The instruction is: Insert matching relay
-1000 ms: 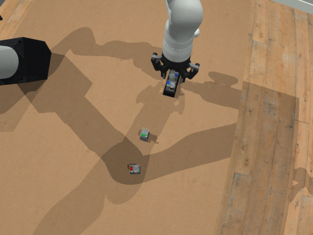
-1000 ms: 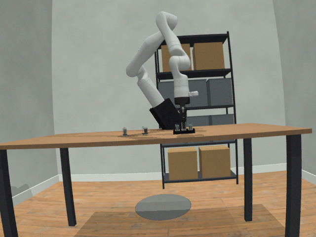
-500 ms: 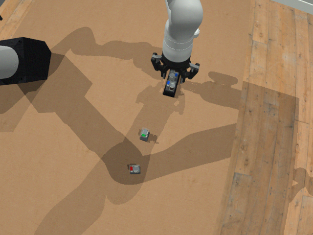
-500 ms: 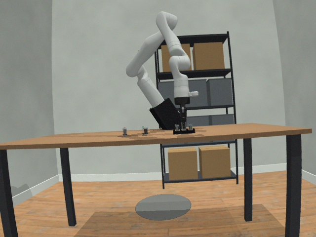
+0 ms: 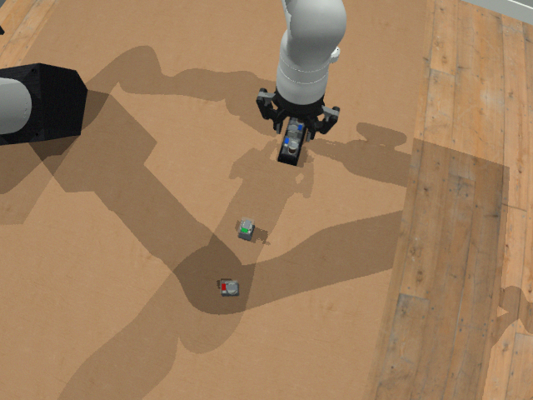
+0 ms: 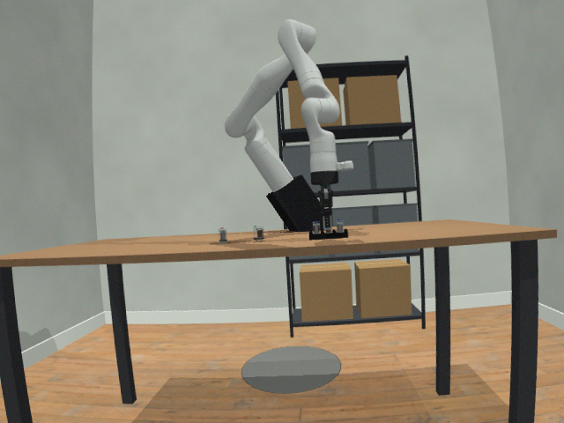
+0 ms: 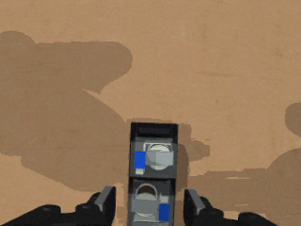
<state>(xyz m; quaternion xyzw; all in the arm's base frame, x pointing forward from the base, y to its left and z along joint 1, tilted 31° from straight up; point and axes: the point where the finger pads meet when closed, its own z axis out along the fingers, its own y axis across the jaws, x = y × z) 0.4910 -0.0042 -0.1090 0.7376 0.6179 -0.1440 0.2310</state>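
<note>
My gripper is now 3 cm above the rack.
</note>
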